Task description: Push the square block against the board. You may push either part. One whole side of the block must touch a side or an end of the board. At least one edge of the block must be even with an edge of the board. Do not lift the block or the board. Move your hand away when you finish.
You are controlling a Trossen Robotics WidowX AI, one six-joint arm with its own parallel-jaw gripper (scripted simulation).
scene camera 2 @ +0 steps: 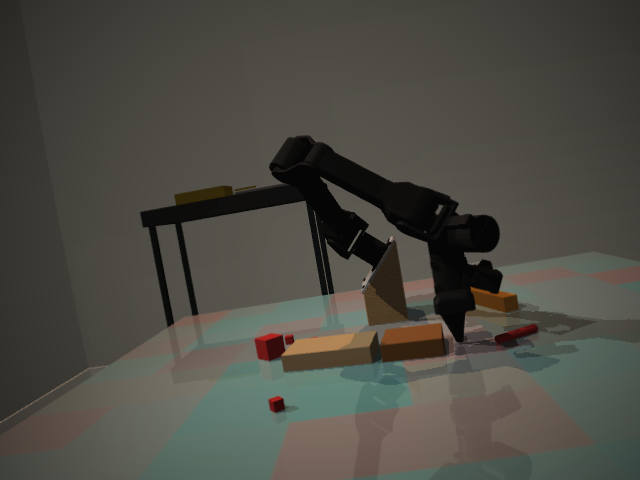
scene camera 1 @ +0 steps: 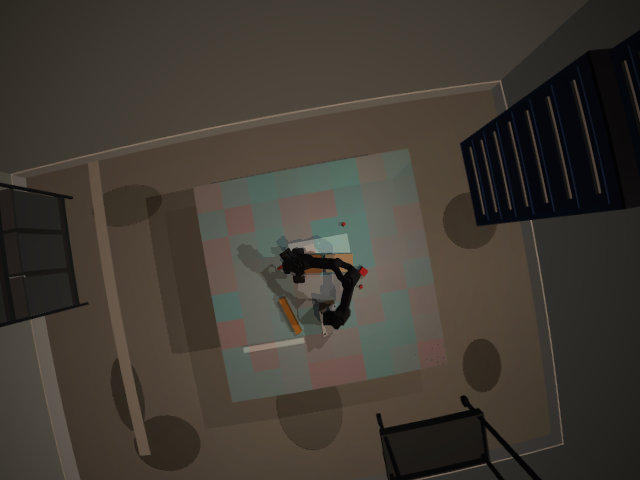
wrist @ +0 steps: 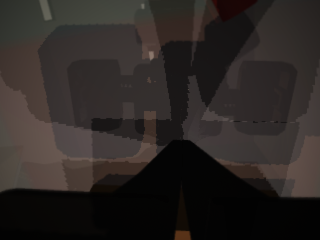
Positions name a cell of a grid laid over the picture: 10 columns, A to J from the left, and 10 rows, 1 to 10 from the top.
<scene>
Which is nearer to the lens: the orange-brown square block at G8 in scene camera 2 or the orange bar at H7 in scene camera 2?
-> The orange-brown square block.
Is my gripper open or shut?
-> Shut.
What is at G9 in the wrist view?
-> My gripper.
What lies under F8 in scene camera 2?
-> A tan board.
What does my gripper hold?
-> Nothing.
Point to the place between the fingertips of my gripper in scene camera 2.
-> H8
</scene>
